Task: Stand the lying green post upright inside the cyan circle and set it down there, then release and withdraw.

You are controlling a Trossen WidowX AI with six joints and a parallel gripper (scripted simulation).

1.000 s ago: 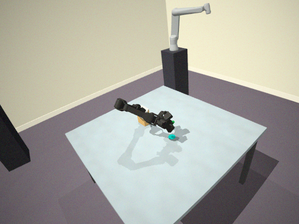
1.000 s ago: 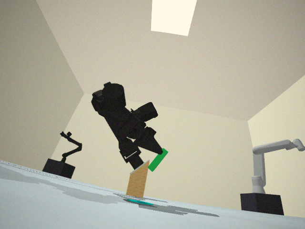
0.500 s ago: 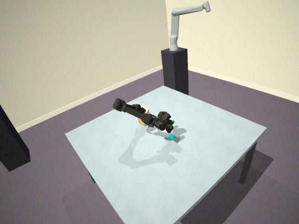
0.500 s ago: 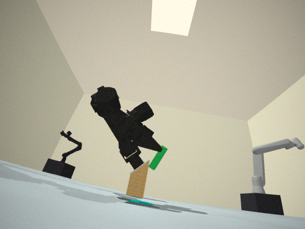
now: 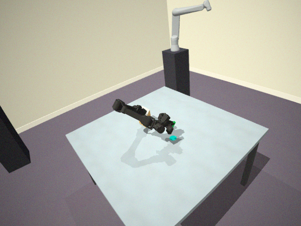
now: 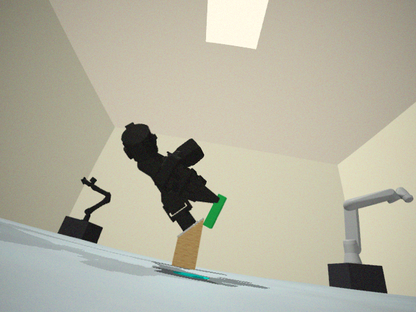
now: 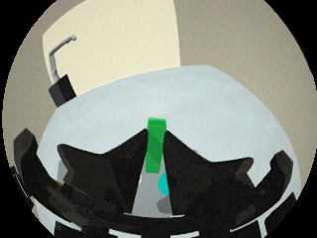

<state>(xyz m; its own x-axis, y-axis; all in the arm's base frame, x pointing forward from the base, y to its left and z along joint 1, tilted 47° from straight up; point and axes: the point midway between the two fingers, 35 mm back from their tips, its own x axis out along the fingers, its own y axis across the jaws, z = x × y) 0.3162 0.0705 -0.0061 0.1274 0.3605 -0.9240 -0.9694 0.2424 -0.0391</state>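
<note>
Now: the cyan circle 14 cm below my gripper tip, 3 cm to the right of it and 1 cm ahead of it. The rest, counted from my gripper tip: green post (2 cm below, 1 cm to the right, 1 cm behind).
</note>
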